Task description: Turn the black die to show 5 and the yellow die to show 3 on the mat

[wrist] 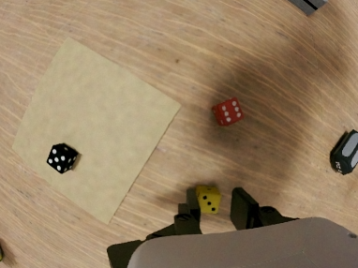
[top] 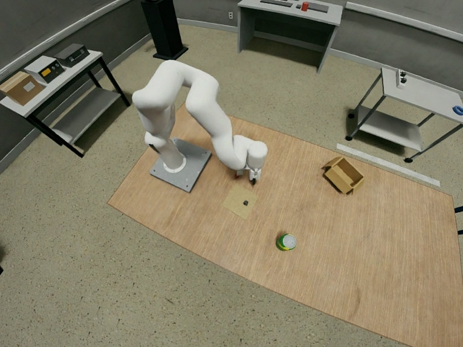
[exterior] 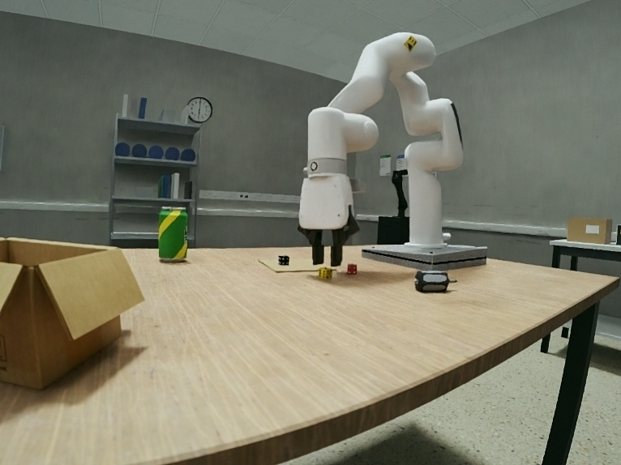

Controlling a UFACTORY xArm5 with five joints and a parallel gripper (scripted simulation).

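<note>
My gripper is now 4 cm above the yellow die. Round my hand: black die 14 cm to the right, 3 cm below, 3 cm ahead; tan mat 14 cm to the right, 4 cm below; red die 8 cm behind, 4 cm below, 2 cm to the right.
</note>
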